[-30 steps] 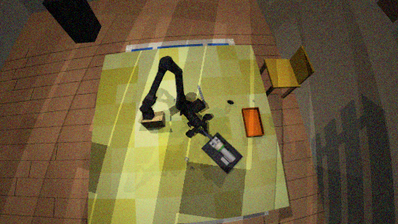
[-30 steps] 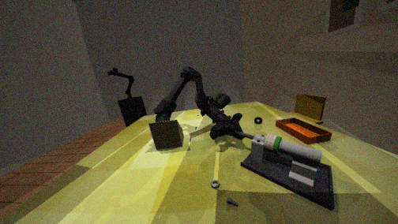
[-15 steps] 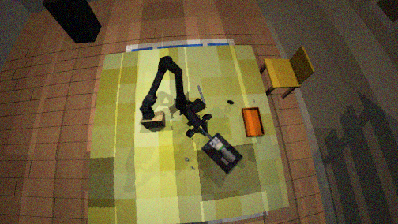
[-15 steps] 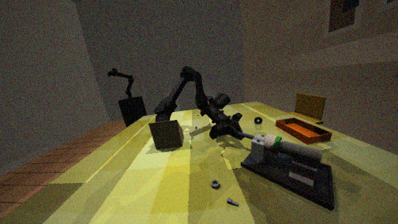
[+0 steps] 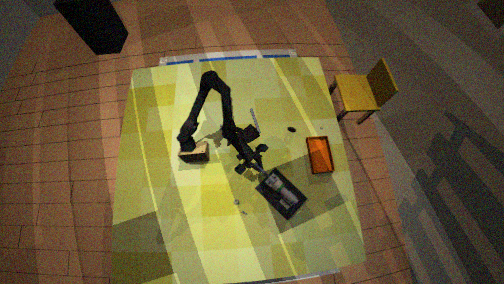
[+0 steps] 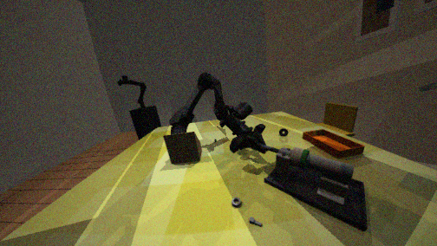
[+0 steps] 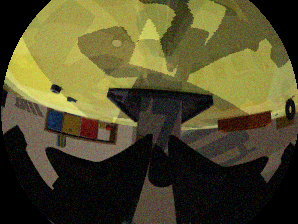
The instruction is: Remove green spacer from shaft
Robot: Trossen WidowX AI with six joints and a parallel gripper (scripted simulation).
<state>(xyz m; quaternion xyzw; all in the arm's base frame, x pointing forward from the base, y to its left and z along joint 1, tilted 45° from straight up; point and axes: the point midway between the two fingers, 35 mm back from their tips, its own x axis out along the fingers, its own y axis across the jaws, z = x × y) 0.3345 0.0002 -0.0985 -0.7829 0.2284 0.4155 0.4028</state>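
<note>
The green spacer lies 90 mm ahead of my gripper tip, 80 mm to the right of it and 20 mm above it. The rest, counted from my gripper tip: orange tray (330 mm ahead, 100 mm to the left, 50 mm below); then black ring (240 mm to the left, 170 mm ahead, 40 mm below).
</note>
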